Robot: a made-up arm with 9 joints. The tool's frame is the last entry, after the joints.
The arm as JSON. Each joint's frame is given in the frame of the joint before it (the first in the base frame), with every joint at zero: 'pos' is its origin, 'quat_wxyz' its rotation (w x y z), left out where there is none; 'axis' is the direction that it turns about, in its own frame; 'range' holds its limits. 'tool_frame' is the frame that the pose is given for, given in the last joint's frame.
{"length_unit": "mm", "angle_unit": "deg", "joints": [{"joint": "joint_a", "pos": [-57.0, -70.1, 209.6], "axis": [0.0, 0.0, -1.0], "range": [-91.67, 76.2]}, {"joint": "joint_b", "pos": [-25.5, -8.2, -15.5], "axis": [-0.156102, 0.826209, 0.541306], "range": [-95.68, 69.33]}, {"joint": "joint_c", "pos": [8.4, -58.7, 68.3], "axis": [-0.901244, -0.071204, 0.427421], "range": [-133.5, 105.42]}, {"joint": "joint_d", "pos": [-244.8, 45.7, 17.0], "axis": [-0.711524, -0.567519, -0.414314], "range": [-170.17, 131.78]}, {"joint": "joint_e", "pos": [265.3, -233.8, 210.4], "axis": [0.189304, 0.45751, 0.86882], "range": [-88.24, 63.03]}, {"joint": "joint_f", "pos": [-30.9, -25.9, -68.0], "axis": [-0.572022, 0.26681, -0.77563], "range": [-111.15, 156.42]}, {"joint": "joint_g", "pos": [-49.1, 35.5, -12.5], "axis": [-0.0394, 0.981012, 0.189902], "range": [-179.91, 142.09]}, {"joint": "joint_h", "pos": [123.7, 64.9, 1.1], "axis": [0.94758, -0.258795, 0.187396], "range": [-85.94, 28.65]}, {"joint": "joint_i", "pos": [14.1, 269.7, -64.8], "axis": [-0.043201, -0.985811, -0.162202], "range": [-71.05, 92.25]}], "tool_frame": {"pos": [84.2, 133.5, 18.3], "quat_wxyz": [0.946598, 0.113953, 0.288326, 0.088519]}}
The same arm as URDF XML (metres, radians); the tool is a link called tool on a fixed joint. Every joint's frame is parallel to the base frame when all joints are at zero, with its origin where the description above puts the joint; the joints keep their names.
<robot name="arm">
<joint name="tool_joint" type="fixed"><parent link="link9"/><child link="tool"/><origin xyz="0.0842 0.1335 0.0183" rpy="0.319 0.5535 0.2778"/></joint>
<joint name="joint_i" type="revolute"><parent link="link8"/><child link="link9"/><origin xyz="0.0141 0.2697 -0.0648"/><axis xyz="-0.043201 -0.985811 -0.162202"/><limit lower="-1.2401" upper="1.6101"/></joint>
<joint name="joint_h" type="revolute"><parent link="link7"/><child link="link8"/><origin xyz="0.1237 0.0649 0.0011"/><axis xyz="0.94758 -0.258795 0.187396"/><limit lower="-1.4999" upper="0.5"/></joint>
<joint name="joint_g" type="revolute"><parent link="link6"/><child link="link7"/><origin xyz="-0.0491 0.0355 -0.0125"/><axis xyz="-0.0394 0.981012 0.189902"/><limit lower="-3.14" upper="2.4799"/></joint>
<joint name="joint_f" type="revolute"><parent link="link5"/><child link="link6"/><origin xyz="-0.0309 -0.0259 -0.068"/><axis xyz="-0.572022 0.26681 -0.77563"/><limit lower="-1.9399" upper="2.73"/></joint>
<joint name="joint_e" type="revolute"><parent link="link4"/><child link="link5"/><origin xyz="0.2653 -0.2338 0.2104"/><axis xyz="0.189304 0.45751 0.86882"/><limit lower="-1.5401" upper="1.1001"/></joint>
<joint name="joint_d" type="revolute"><parent link="link3"/><child link="link4"/><origin xyz="-0.2448 0.0457 0.017"/><axis xyz="-0.711524 -0.567519 -0.414314"/><limit lower="-2.97" upper="2.3"/></joint>
<joint name="joint_c" type="revolute"><parent link="link2"/><child link="link3"/><origin xyz="0.0084 -0.0587 0.0683"/><axis xyz="-0.901244 -0.071204 0.427421"/><limit lower="-2.33" upper="1.8399"/></joint>
<joint name="joint_b" type="revolute"><parent link="link1"/><child link="link2"/><origin xyz="-0.0255 -0.0082 -0.0155"/><axis xyz="-0.156102 0.826209 0.541306"/><limit lower="-1.6699" upper="1.21"/></joint>
<joint name="joint_a" type="revolute"><parent link="base_link"/><child link="link1"/><origin xyz="-0.057 -0.0701 0.2096"/><axis xyz="0 0 -1"/><limit lower="-1.5999" upper="1.3299"/></joint>
<link name="base_link"/>
<link name="link1"/>
<link name="link2"/>
<link name="link3"/>
<link name="link4"/>
<link name="link5"/>
<link name="link6"/>
<link name="link7"/>
<link name="link8"/>
<link name="link9"/>
<link name="tool"/>
</robot>

